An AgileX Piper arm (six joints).
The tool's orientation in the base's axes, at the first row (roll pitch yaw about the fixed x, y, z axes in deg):
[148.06 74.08 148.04]
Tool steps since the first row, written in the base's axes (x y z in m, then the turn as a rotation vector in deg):
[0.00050 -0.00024 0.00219 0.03 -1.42 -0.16]
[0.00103 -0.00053 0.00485 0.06 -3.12 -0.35]
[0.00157 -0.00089 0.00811 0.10 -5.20 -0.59]
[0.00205 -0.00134 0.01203 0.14 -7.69 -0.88]
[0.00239 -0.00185 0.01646 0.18 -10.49 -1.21]
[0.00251 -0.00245 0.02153 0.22 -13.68 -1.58]
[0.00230 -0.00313 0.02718 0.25 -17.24 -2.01]
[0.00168 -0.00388 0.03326 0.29 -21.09 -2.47]
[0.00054 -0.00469 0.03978 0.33 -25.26 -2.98]
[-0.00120 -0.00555 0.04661 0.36 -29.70 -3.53]
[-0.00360 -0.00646 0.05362 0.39 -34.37 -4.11]
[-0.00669 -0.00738 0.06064 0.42 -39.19 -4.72]
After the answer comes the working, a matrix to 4 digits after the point.
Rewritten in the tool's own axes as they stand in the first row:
[-0.00226 0.00009 -0.00003 -0.06 -1.43 0.04]
[-0.00498 0.00020 -0.00014 -0.13 -3.14 0.09]
[-0.00829 0.00032 -0.00038 -0.21 -5.23 0.15]
[-0.01224 0.00046 -0.00083 -0.30 -7.73 0.21]
[-0.01665 0.00060 -0.00154 -0.40 -10.55 0.28]
[-0.02164 0.00074 -0.00261 -0.52 -13.76 0.35]
[-0.02713 0.00089 -0.00414 -0.63 -17.34 0.42]
[-0.03294 0.00102 -0.00617 -0.75 -21.22 0.50]
[-0.03906 0.00114 -0.00881 -0.88 -25.42 0.59]
[-0.04535 0.00125 -0.01211 -1.00 -29.89 0.67]
[-0.05166 0.00133 -0.01609 -1.13 -34.59 0.76]
[-0.05783 0.00138 -0.02074 -1.25 -39.45 0.85]

The tool's axes in the first row as the columns of a matrix, in the base's axes (rounded; the answer above uses it unrounded):
[-0.2327 0.0176 0.9724]
[0.1452 0.9893 0.0169]
[-0.9616 0.1451 -0.2328]

